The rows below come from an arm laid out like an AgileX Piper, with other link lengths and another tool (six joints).
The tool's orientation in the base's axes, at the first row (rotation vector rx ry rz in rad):
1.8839 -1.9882 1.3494
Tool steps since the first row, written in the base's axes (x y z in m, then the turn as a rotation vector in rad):
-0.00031 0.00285 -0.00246 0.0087 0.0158 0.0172
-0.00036 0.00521 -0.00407 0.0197 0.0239 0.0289
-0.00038 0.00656 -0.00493 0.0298 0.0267 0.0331
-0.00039 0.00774 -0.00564 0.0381 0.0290 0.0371
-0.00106 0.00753 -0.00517 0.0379 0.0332 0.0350
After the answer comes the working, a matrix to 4 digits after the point.
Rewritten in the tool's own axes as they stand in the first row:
-0.00358 0.00111 -0.00045 -0.0038 -0.0186 -0.0161
-0.00634 0.00164 -0.00098 -0.0055 -0.0352 -0.0230
-0.00788 0.00190 -0.00132 -0.0075 -0.0463 -0.0223
-0.00921 0.00210 -0.00164 -0.0088 -0.0557 -0.0222
-0.00861 0.00245 -0.00212 -0.0132 -0.0550 -0.0236

The tool's axes in the first row as the columns of a matrix, in the base's axes (rounded; the answer above uses it unrounded):
-0.2362 -0.8409 0.4869
-0.7630 -0.1498 -0.6288
0.6017 -0.5200 -0.6062

